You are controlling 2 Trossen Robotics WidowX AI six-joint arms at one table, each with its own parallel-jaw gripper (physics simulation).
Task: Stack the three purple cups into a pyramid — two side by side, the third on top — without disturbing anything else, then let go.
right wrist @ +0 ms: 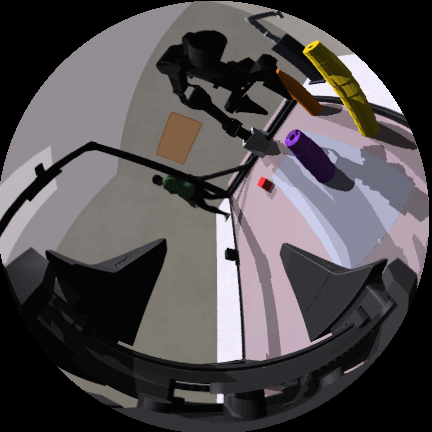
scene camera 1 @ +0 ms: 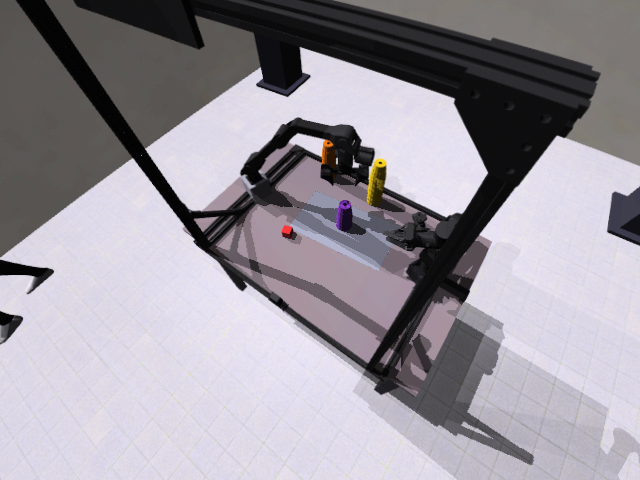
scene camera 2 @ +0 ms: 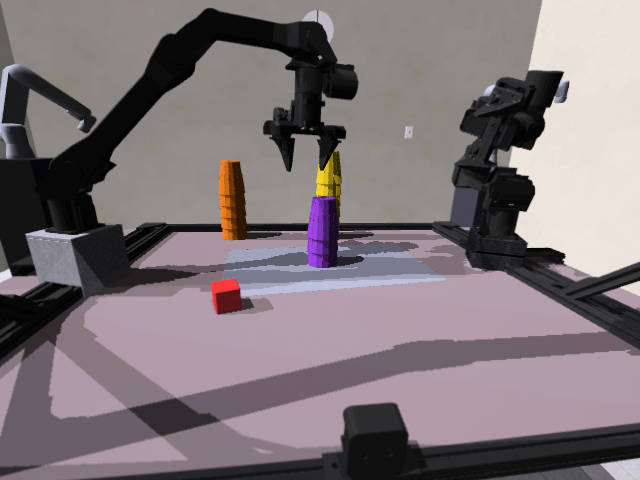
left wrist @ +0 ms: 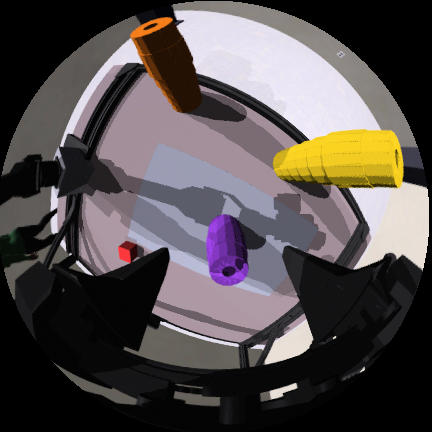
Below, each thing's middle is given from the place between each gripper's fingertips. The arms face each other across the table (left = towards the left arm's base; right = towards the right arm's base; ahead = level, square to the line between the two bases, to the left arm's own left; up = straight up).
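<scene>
With my right hand as the reference, the blue-grey mat (scene camera 2: 267, 271) is 270 mm below it, 120 mm ahead of it and 220 mm to the left of it. The red cube (scene camera 2: 226, 294) is 250 mm below that same right hand, and I find it 50 mm behind the hand and 420 mm to the left of it.
Counting from my left hand instead, I see the blue-grey mat 20 cm below it, 4 cm to the right of it and 6 cm behind it, while the red cube is 18 cm below the hand, 16 cm to the left of it and 22 cm behind it.
</scene>
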